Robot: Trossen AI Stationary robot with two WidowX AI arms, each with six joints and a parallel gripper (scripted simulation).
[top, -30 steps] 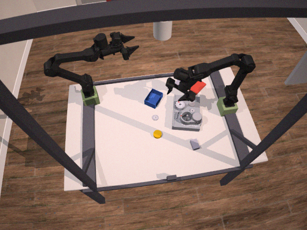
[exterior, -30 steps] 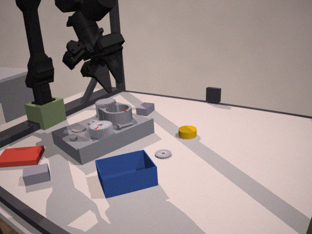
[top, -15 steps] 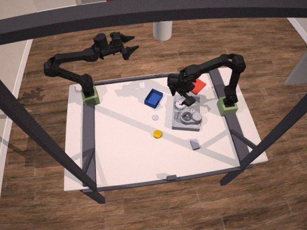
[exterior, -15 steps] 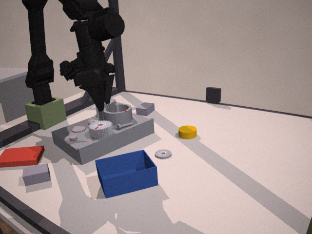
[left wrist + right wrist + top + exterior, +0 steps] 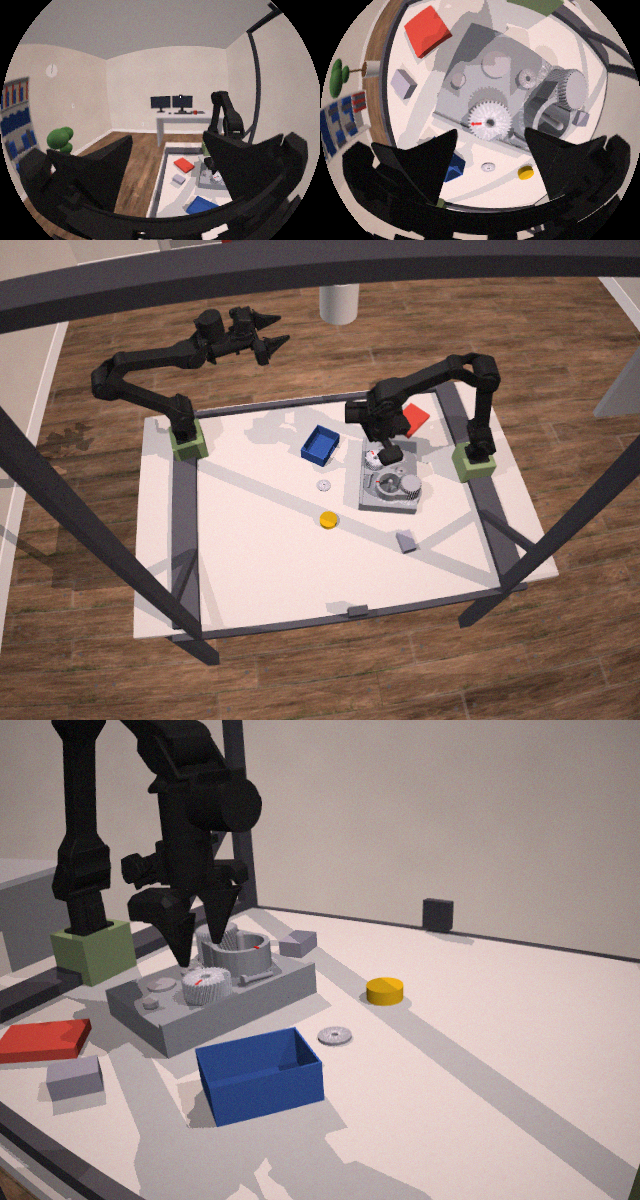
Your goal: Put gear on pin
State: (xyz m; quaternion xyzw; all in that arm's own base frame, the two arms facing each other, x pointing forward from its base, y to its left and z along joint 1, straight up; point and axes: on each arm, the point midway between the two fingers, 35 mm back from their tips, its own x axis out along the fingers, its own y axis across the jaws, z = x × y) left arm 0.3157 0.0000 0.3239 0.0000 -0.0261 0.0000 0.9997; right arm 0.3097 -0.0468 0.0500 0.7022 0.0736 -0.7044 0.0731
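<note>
Now: right hand 70 mm above the gear. From my right hand the other things lie so: yellow disc 190 mm behind, 130 mm to the left, 120 mm below; then blue bin 170 mm to the left, 120 mm below, 60 mm ahead; then red slab 200 mm ahead, 120 mm to the right, 120 mm below.
</note>
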